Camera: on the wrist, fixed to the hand. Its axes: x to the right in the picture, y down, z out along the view.
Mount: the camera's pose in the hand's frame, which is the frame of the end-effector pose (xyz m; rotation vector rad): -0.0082 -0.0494 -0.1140 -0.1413 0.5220 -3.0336
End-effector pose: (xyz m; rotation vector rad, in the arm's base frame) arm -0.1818 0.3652 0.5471 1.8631 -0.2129 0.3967
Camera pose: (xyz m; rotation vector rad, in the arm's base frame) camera -0.1914 0.4885 0.5325 0.1600 2.3849 -1.1797
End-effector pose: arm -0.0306 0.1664 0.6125 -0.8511 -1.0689 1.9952
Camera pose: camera 0.0786 0.2260 0.6070 0.5315 -0.6628 -0.8495
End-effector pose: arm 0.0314 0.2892 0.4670 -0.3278 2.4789 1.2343
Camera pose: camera 0.0329 0.1687 0.4984 -2.5370 -0.2085 -0.3731
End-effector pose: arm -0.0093 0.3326 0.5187 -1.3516 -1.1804 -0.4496
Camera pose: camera -0.0094 0.2150 0.5596 -1.4349 1.4041 2.1127
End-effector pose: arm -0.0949 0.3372 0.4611 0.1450 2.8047 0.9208
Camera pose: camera -0.1121 0.2305 0.5230 -2.8297 0.2241 -0.0876
